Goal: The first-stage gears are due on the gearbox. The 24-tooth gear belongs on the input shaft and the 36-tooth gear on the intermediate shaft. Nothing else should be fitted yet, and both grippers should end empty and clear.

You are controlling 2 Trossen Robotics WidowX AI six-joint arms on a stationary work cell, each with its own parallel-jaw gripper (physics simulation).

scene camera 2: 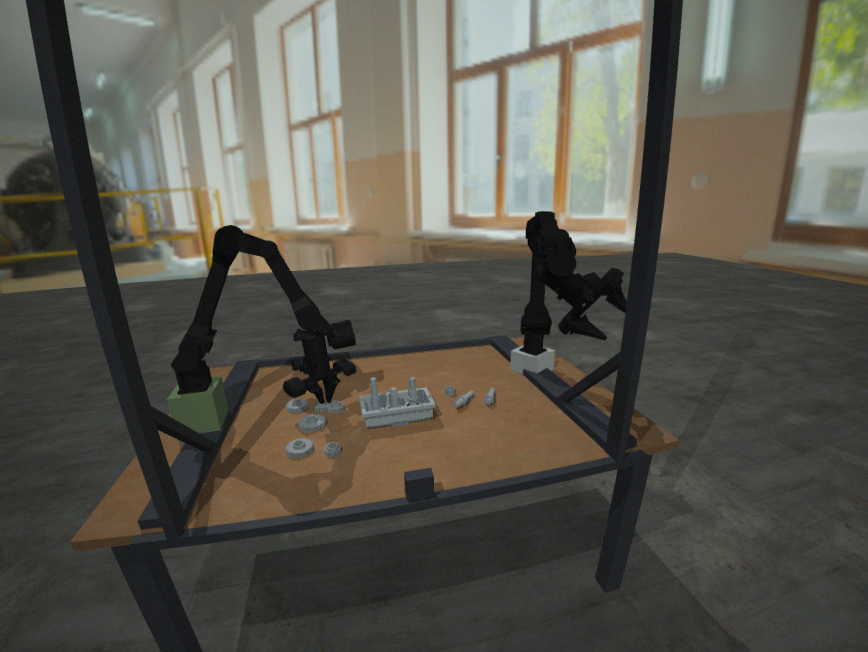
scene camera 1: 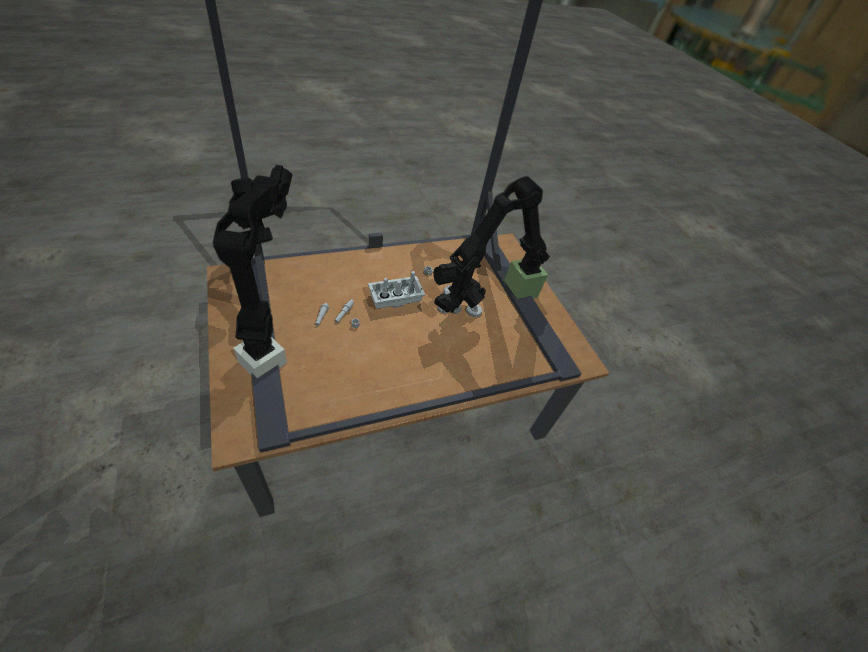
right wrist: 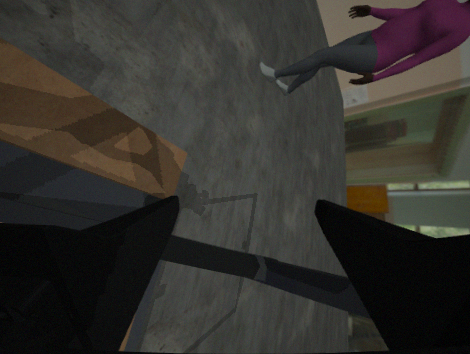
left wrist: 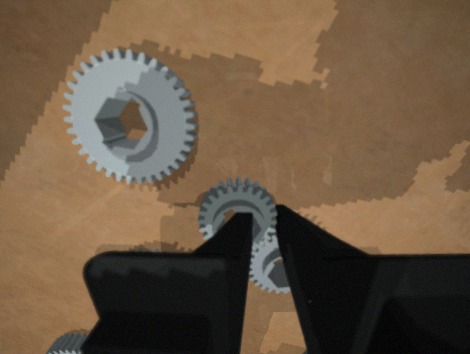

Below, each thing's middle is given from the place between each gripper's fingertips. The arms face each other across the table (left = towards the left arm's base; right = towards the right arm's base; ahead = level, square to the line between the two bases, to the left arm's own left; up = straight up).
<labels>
Now: right hand 48 cm to the right of the black block [scene camera 2: 419, 484], 22 cm above it and 4 cm past it. The rest, counted from my right hand: green arm base [scene camera 2: 202, 412] (91 cm to the left, 36 cm ahead, 20 cm below); then grey gearbox [scene camera 2: 425, 403] (44 cm to the left, 25 cm ahead, 23 cm below).
The grey gearbox lies 12 cm behind my left hand, 17 cm to the right of it and 2 cm above it. Also, from my left hand: black block 42 cm behind, 13 cm to the right, 3 cm above; then green arm base 1 cm behind, 30 cm to the left, 5 cm above.
</labels>
